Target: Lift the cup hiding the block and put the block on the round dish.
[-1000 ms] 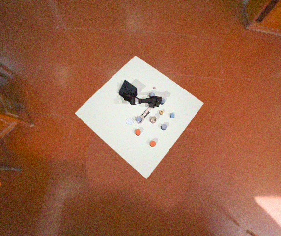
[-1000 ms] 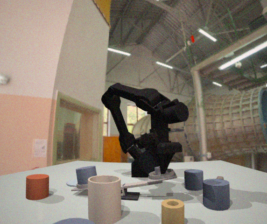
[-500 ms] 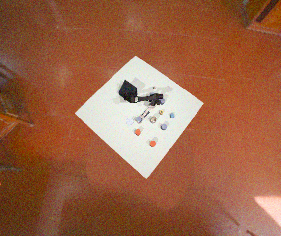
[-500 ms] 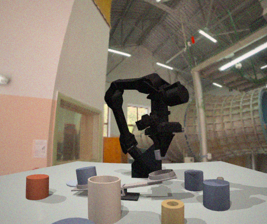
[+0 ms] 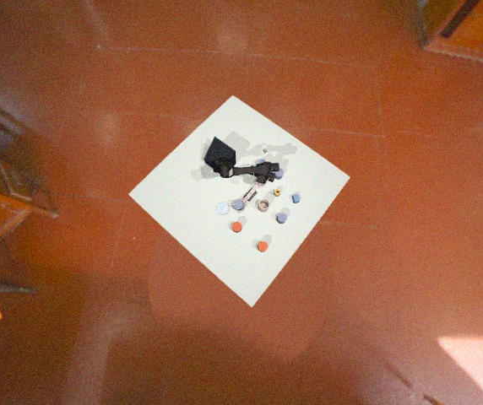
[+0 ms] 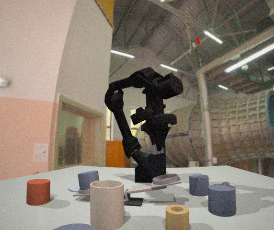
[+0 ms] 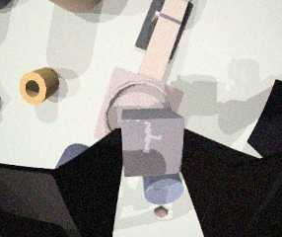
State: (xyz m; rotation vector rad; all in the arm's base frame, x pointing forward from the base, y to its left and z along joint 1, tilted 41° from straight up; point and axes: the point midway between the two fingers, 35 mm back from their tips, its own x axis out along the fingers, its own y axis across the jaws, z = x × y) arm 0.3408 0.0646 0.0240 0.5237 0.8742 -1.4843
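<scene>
My gripper tip is 31 cm to the left of the round dish, 16 cm above it and 15 cm past it. Also, from my gripper tip: tan hollow cup (14 cm to the right, 13 cm below, 11 cm ahead); then blue cube (30 cm ahead, 15 cm below, 5 cm to the left); then grey block (1 cm above).
</scene>
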